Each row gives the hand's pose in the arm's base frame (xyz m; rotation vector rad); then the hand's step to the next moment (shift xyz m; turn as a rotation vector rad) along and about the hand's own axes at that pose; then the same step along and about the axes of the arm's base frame.
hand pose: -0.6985 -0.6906 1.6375 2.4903 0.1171 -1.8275
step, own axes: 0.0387 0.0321 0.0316 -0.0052 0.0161 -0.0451
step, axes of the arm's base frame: -0.0156 -0.0335 -0.0465 0.0428 -0.0123 0.0184
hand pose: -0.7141 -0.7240 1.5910 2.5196 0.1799 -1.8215
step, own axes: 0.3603 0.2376 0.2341 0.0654 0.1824 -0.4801
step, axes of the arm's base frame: -0.0837 -0.2290 -0.4262 0.4937 -0.1330 0.0812
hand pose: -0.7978 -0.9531 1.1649 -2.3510 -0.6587 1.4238
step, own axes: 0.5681 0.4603 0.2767 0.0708 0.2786 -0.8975
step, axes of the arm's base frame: 0.0827 -0.0773 -0.7735 0.8886 -0.2234 0.2206
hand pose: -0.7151 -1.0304 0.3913 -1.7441 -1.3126 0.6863
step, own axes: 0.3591 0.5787 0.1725 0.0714 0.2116 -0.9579
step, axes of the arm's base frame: 0.2584 0.3265 -0.5659 0.9043 -0.2328 0.3089
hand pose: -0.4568 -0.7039 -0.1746 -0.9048 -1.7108 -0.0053
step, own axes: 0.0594 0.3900 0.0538 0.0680 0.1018 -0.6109
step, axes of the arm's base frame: 0.1717 0.3312 -0.1391 0.5567 -0.1593 0.2299
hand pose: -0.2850 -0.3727 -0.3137 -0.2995 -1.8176 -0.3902
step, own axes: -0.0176 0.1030 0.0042 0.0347 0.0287 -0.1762
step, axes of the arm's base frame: 0.0421 0.0955 -0.0066 0.1562 -0.0465 0.0808
